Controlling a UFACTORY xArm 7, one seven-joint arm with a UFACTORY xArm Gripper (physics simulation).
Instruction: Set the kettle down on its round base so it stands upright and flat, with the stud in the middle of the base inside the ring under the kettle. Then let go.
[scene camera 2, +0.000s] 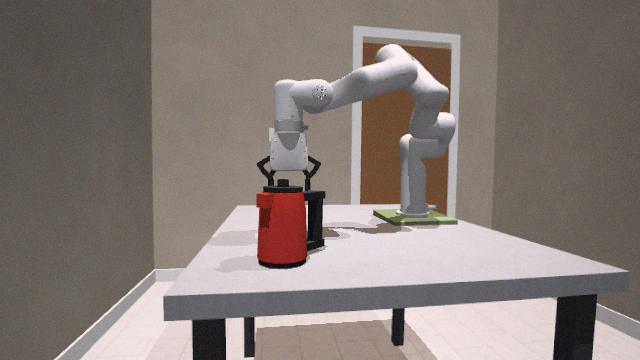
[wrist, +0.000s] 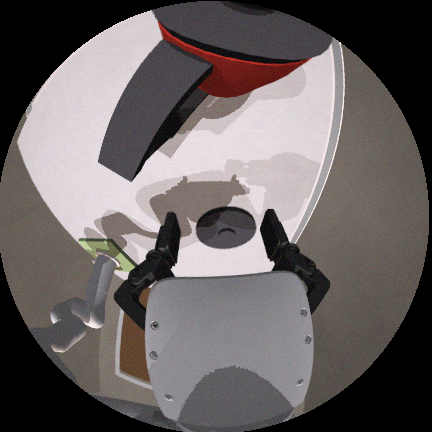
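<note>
The red kettle (scene camera 2: 282, 227) (wrist: 235, 80) with a black lid stands upright on the table. Its black handle (scene camera 2: 315, 220) (wrist: 142, 100) points right and back in the scene view, and toward the lower left in the wrist view. The round dark base (wrist: 210, 236) lies flat on the table, apart from the kettle, with its small stud (wrist: 227, 231) in the middle. The kettle hides the base in the scene view. My gripper (scene camera 2: 290, 184) (wrist: 220, 219) is open and empty, behind the kettle's top and above the table. The kettle's underside ring is hidden.
The grey-white table (scene camera 2: 425, 260) (wrist: 75, 130) carries the kettle and base near its left edge in the scene view. The arm stands on a green plate (scene camera 2: 387, 218) (wrist: 95, 243) at the back right. A brown door (scene camera 2: 382, 165) is in the wall behind.
</note>
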